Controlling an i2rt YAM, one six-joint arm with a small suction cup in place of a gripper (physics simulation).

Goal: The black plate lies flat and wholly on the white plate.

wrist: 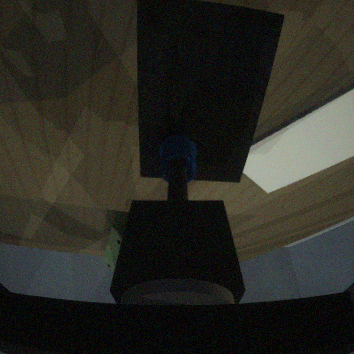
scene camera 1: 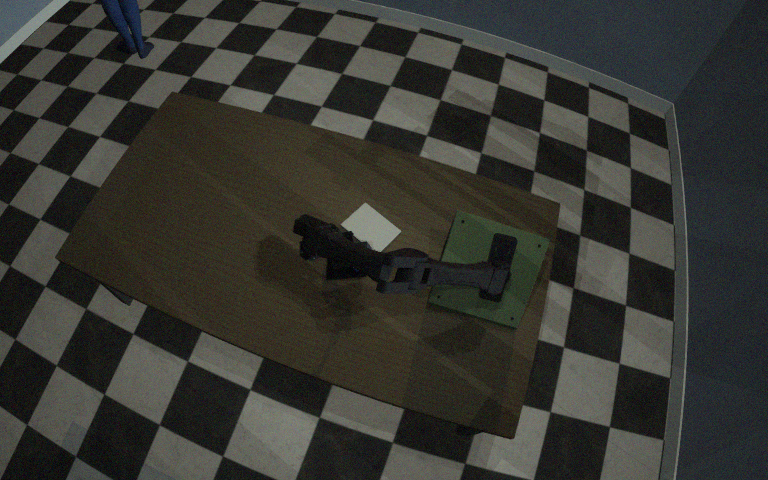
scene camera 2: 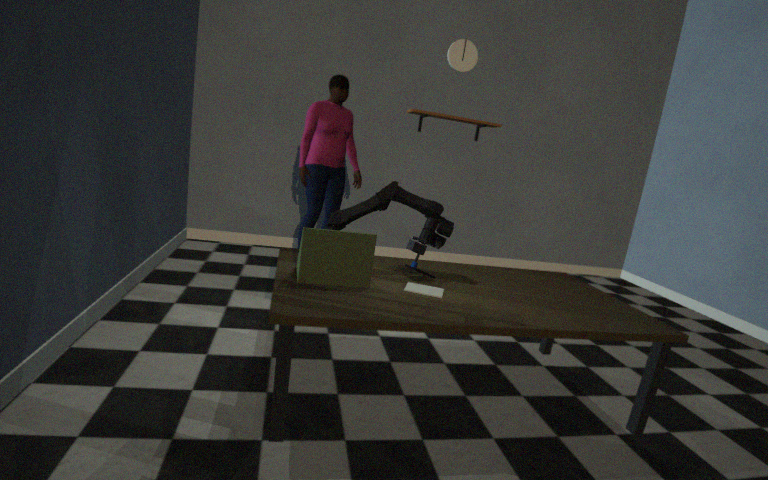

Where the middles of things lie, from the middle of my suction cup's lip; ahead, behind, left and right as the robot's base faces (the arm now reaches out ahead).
The black plate [wrist: 204,76] lies 3 cm ahead of my suction cup, 1 cm to the right of it and 2 cm below it. From my suction cup the other things lie so: white plate [scene camera 1: 367,224]: 17 cm to the right, 6 cm below.
